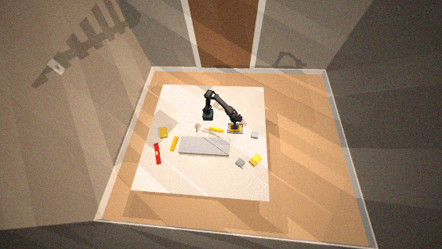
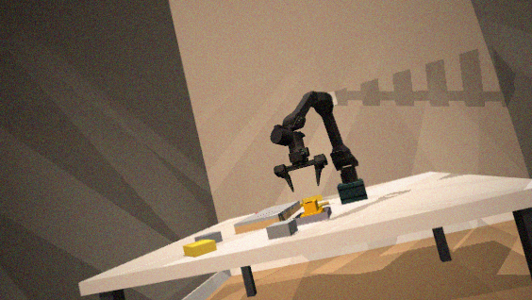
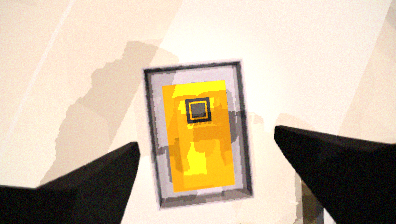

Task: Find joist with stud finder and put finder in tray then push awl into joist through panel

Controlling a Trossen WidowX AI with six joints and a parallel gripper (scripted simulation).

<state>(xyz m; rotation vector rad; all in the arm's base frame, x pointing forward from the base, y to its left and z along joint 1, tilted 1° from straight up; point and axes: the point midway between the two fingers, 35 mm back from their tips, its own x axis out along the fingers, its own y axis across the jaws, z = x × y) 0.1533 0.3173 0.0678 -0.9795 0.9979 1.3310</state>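
My gripper tip is 6 cm above the stud finder. From my gripper tip the other things lie so: red bar: 81 cm to the right, 33 cm ahead, 9 cm below; then awl: 43 cm to the right, 10 cm below, 4 cm ahead; then grey tray: 10 cm below, 1 cm to the right.
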